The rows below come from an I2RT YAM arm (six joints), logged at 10 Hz.
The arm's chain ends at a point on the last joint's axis. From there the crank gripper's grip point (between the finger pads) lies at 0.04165 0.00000 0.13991 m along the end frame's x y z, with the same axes.
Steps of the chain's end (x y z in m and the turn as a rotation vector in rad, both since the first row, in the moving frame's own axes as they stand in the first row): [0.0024 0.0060 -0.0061 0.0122 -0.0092 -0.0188]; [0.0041 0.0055 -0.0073 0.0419 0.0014 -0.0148]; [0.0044 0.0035 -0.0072 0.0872 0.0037 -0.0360]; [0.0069 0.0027 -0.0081 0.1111 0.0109 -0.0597]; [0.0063 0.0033 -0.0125 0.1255 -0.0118 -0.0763]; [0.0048 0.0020 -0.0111 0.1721 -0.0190 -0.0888]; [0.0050 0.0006 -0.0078 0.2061 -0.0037 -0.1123]
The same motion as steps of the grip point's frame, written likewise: [0.0011 0.0035 -0.0057 0.0122 -0.0092 -0.0188]; [0.0042 -0.0010 -0.0075 0.0419 0.0014 -0.0148]; [0.0047 -0.0102 -0.0080 0.0872 0.0037 -0.0360]; [0.0079 -0.0153 -0.0096 0.1111 0.0109 -0.0597]; [0.0039 -0.0173 -0.0133 0.1255 -0.0118 -0.0763]; [0.0009 -0.0256 -0.0127 0.1721 -0.0190 -0.0888]; [0.0026 -0.0326 -0.0111 0.2061 -0.0037 -0.1123]
